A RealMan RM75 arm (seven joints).
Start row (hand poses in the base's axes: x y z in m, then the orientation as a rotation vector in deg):
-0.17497, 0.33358, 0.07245, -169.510, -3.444, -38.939
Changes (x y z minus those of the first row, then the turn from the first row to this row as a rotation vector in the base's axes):
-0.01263, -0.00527, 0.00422, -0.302, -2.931, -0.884
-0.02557, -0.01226, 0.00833, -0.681, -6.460, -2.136
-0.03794, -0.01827, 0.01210, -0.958, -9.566, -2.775
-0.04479, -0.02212, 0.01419, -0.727, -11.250, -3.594
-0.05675, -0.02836, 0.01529, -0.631, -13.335, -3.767
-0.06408, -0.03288, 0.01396, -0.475, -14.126, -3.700
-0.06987, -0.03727, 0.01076, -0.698, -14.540, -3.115
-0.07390, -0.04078, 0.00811, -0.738, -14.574, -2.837
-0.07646, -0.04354, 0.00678, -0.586, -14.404, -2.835
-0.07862, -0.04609, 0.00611, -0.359, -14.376, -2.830
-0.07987, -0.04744, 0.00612, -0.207, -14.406, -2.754
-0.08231, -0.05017, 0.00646, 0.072, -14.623, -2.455
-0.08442, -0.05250, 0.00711, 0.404, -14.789, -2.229
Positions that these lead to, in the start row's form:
-0.18760, 0.32831, 0.07667, -168.998, -2.480, -43.449
-0.20054, 0.32132, 0.08078, -168.274, -1.036, -48.902
-0.21291, 0.31531, 0.08455, -167.343, -0.426, -53.618
-0.21976, 0.31146, 0.08664, -166.514, 0.742, -56.134
-0.23172, 0.30522, 0.08774, -165.458, 0.869, -59.166
-0.23905, 0.30070, 0.08641, -164.907, 0.759, -60.259
-0.24484, 0.29631, 0.08321, -164.799, -0.220, -60.838
-0.24887, 0.29280, 0.08056, -164.766, -0.650, -60.859
-0.25143, 0.29004, 0.07923, -164.710, -0.588, -60.570
-0.25359, 0.28749, 0.07856, -164.512, -0.515, -60.465
-0.25484, 0.28614, 0.07857, -164.341, -0.578, -60.454
-0.25728, 0.28341, 0.07891, -163.915, -0.942, -60.645
-0.25939, 0.28108, 0.07956, -163.478, -1.174, -60.756

